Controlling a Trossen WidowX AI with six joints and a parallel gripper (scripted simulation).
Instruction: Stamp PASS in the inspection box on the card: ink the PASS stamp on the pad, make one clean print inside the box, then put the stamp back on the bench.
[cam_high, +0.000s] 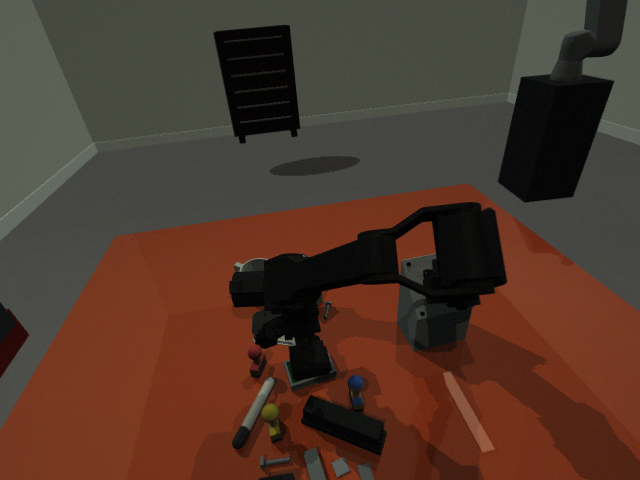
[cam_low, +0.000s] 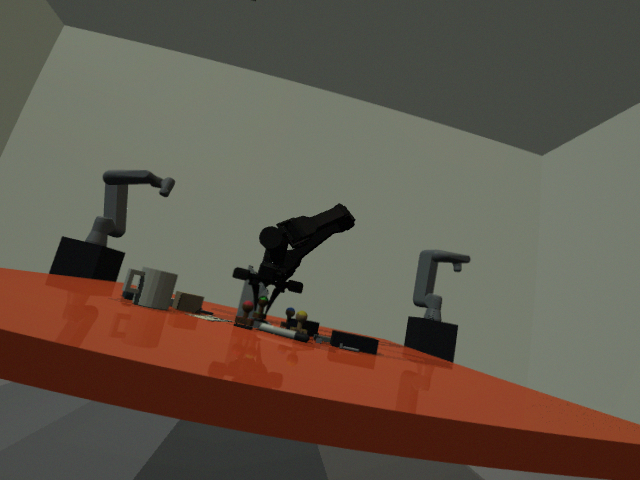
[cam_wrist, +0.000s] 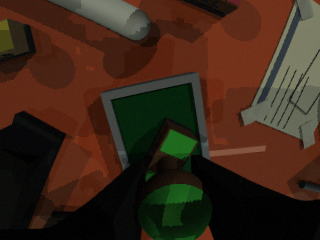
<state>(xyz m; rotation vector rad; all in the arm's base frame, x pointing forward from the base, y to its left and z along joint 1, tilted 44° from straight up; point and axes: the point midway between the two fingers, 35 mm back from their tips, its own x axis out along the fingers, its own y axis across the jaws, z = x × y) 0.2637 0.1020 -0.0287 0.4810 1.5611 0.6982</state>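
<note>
The green-knobbed stamp is right at my gripper tip. The rest, counted from my gripper tip: blue-knobbed stamp 80 mm to the left, 80 mm behind, 20 mm below; then red-knobbed stamp 100 mm ahead, 20 mm to the right, 20 mm below; then green ink pad 30 mm below.
</note>
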